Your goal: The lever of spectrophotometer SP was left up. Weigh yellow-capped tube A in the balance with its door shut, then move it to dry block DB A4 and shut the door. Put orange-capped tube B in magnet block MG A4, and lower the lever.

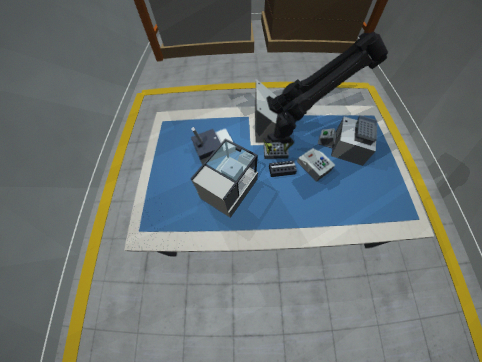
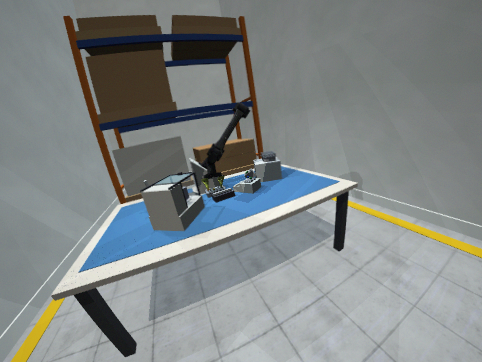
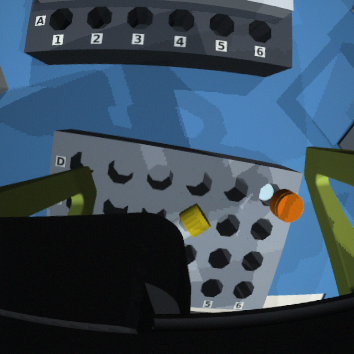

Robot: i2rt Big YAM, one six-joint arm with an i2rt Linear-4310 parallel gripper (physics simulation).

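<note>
My gripper is open over the grey tube rack, fingers on either side. Yellow-capped tube A is slanted at the rack, its cap over row C; my gripper's housing hides most of its body. Orange-capped tube B stands at the rack's D6 corner, near the right finger. A dark block with holes A1 to A6 lies beyond the rack. The glass-topped balance stands left; its door state is unclear.
A dark unit with an upright pale post stands behind the balance. A keypad device is right of the blocks. A larger white unit with a grey top block and a small green-topped unit stand farther right.
</note>
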